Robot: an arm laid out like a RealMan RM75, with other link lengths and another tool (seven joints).
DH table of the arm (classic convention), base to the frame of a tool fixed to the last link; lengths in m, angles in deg. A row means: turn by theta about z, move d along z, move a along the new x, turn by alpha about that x. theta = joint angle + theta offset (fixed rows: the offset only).
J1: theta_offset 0, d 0.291, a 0, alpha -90
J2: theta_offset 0, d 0, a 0, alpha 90
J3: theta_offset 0, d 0.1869, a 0, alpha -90
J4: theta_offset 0, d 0, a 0, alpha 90
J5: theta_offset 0, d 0.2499, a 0, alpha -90
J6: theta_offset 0, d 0, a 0, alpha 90
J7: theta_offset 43.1, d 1.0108, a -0.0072, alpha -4
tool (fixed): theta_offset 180, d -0.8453, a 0, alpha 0
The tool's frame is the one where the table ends.
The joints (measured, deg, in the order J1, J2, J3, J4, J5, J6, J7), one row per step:
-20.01 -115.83 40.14 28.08 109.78 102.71 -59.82
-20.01 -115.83 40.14 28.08 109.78 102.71 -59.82
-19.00 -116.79 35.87 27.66 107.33 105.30 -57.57
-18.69 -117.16 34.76 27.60 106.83 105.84 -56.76
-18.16 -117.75 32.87 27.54 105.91 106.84 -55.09
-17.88 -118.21 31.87 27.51 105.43 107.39 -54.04
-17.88 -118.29 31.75 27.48 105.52 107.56 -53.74
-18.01 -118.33 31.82 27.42 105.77 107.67 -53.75
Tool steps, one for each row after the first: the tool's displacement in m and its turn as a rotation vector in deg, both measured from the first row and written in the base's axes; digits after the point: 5 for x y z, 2 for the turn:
0.00000 0.00000 0.00000 0.00 0.00 0.00
0.00127 -0.00450 0.01504 5.23 -4.91 0.01
0.00129 -0.00620 0.01823 6.72 -5.97 -0.06
0.00143 -0.00944 0.02450 9.55 -7.62 -0.43
0.00197 -0.01155 0.02709 11.13 -8.55 -0.73
0.00255 -0.01218 0.02691 11.24 -8.63 -0.98
0.00351 -0.01227 0.02563 10.87 -8.66 -1.18

